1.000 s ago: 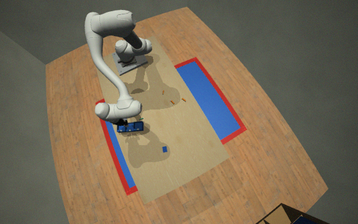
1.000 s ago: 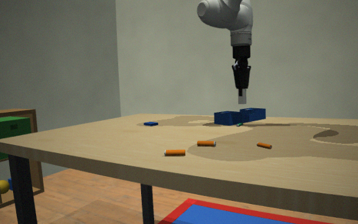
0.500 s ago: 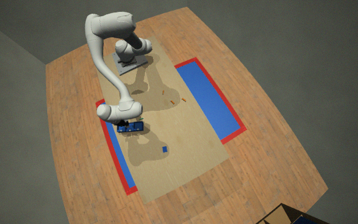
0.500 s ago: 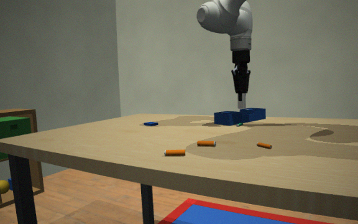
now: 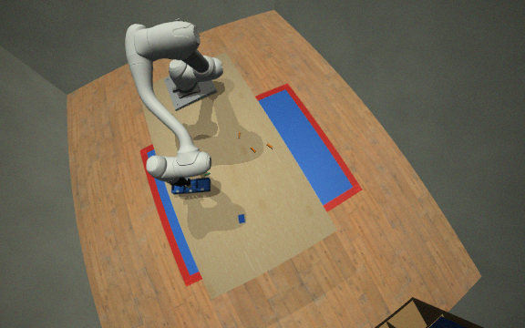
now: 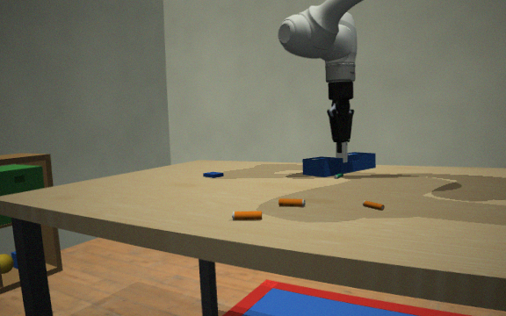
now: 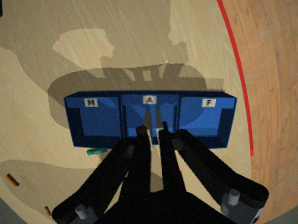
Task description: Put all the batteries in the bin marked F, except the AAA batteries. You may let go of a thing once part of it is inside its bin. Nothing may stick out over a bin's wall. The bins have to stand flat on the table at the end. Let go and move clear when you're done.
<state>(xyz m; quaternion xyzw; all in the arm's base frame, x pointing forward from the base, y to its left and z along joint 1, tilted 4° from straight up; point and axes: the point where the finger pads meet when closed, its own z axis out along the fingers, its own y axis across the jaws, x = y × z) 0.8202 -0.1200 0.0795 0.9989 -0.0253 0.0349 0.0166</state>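
Right now the joined blue bins is 30 mm below my hand and 10 mm to the left of it. From my hand the other things lie so: small green battery 130 mm to the left, 50 mm below, 50 mm behind; small flat blue block 290 mm ahead, 270 mm to the left, 50 mm below.
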